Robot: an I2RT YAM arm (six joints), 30 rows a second.
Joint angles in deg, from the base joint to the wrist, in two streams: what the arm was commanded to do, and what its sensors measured. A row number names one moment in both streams.
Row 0, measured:
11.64 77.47 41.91 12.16 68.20 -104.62
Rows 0 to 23, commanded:
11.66 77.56 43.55 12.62 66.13 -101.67
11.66 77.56 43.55 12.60 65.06 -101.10
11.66 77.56 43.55 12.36 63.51 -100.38
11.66 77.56 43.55 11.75 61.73 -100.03
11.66 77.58 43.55 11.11 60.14 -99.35
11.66 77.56 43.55 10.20 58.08 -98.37
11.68 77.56 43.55 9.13 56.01 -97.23
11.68 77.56 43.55 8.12 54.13 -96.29
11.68 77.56 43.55 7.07 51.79 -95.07
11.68 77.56 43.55 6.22 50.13 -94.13
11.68 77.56 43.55 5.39 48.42 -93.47
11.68 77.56 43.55 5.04 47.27 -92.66
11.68 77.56 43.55 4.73 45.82 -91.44
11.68 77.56 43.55 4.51 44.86 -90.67
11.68 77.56 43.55 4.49 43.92 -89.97
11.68 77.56 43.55 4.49 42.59 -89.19
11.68 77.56 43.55 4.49 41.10 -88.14
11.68 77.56 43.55 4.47 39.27 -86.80
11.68 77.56 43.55 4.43 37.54 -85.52
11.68 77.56 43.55 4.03 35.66 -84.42
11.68 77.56 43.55 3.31 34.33 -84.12
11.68 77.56 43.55 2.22 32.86 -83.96
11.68 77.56 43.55 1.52 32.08 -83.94
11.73 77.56 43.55 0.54 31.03 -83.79
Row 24, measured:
11.64 77.58 41.98 1.21 36.58 -86.85
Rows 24 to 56, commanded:
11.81 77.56 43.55 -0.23 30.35 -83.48
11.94 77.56 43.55 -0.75 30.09 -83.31
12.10 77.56 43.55 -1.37 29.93 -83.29
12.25 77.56 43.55 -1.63 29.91 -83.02
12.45 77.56 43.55 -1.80 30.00 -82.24
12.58 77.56 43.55 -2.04 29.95 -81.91
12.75 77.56 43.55 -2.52 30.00 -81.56
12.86 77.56 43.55 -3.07 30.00 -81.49
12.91 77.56 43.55 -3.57 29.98 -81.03
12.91 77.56 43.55 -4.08 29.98 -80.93
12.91 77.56 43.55 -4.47 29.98 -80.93
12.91 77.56 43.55 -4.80 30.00 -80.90
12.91 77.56 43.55 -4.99 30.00 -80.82
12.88 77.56 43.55 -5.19 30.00 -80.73
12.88 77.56 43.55 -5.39 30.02 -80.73
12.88 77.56 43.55 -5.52 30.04 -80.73
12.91 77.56 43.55 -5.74 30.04 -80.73
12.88 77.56 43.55 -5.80 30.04 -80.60
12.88 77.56 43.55 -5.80 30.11 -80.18
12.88 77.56 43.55 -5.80 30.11 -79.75
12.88 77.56 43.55 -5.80 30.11 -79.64
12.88 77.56 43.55 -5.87 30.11 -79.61
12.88 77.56 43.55 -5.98 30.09 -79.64
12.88 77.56 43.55 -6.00 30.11 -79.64
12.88 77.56 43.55 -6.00 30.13 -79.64
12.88 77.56 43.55 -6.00 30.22 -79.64
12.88 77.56 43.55 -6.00 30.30 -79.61
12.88 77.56 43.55 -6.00 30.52 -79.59
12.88 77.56 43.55 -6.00 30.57 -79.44
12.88 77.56 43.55 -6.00 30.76 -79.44
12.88 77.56 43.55 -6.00 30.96 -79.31
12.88 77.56 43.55 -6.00 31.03 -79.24
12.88 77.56 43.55 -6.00 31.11 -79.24
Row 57, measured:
12.53 77.65 41.98 -6.26 29.74 -80.51
